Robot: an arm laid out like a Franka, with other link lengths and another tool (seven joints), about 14 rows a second.
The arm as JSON. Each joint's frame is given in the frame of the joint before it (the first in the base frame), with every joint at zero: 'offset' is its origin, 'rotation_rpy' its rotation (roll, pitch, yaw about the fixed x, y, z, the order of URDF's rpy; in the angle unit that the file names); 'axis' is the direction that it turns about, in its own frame. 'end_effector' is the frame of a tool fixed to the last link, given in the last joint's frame.
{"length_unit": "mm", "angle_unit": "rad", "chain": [
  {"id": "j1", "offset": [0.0, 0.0, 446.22], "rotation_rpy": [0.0, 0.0, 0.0], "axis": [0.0, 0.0, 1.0]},
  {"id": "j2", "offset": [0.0, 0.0, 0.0], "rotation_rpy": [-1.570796, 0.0, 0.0], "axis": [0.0, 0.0, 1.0]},
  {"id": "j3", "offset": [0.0, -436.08, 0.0], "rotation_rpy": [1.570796, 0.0, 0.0], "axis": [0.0, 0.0, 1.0]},
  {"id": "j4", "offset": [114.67, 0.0, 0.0], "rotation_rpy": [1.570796, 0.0, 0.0], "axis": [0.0, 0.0, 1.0]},
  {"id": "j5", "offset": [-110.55, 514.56, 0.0], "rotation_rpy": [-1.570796, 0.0, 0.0], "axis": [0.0, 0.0, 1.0]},
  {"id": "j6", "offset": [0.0, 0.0, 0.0], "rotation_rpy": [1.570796, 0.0, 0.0], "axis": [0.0, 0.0, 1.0]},
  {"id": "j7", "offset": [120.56, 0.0, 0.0], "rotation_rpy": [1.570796, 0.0, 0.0], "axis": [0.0, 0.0, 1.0]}
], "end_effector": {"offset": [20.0, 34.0, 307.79], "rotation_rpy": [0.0, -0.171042, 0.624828]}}
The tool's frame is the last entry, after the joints.
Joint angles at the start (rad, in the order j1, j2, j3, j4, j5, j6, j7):
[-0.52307, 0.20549, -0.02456, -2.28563, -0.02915, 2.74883, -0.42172]
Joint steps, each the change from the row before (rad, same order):
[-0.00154, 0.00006, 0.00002, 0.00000, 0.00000, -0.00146, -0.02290]
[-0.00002, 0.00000, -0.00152, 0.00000, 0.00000, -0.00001, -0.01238]
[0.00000, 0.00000, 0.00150, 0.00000, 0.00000, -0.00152, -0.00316]
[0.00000, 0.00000, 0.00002, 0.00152, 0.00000, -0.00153, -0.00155]
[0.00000, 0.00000, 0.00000, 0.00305, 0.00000, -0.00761, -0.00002]
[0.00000, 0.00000, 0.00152, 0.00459, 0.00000, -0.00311, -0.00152]
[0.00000, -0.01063, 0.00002, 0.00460, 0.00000, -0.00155, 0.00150]
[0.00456, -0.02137, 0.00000, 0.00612, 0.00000, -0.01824, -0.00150]
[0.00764, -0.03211, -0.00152, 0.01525, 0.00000, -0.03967, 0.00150]
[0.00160, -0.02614, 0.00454, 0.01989, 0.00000, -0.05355, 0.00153]
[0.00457, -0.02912, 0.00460, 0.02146, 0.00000, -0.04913, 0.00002]
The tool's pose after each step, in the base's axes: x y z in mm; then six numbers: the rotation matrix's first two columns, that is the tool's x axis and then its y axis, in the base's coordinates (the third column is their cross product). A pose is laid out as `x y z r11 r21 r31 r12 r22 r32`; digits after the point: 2 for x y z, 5 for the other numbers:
694.43 -450.70 248.78 0.76099 -0.64321 0.08473 -0.64386 -0.76480 -0.02307
694.15 -451.58 248.85 0.76784 -0.63497 0.08503 -0.63586 -0.77155 -0.01963
694.61 -450.26 248.51 0.77082 -0.63155 0.08355 -0.63242 -0.77439 -0.01889
695.10 -450.49 249.12 0.77179 -0.63037 0.08357 -0.63127 -0.77534 -0.01847
694.94 -450.48 249.32 0.77202 -0.63065 0.07909 -0.63145 -0.77522 -0.01768
697.34 -450.40 251.49 0.77376 -0.62833 0.08055 -0.62917 -0.77707 -0.01773
701.03 -452.63 262.88 0.77181 -0.62887 0.09399 -0.63006 -0.77628 -0.02015
705.34 -450.85 280.47 0.77457 -0.62403 0.10313 -0.62553 -0.77991 -0.02106
710.83 -448.56 308.19 0.77624 -0.62063 0.11074 -0.62239 -0.78239 -0.02215
713.78 -444.86 331.02 0.77904 -0.61840 0.10330 -0.61983 -0.78444 -0.02159
719.10 -439.49 358.81 0.78385 -0.61205 0.10474 -0.61348 -0.78941 -0.02180

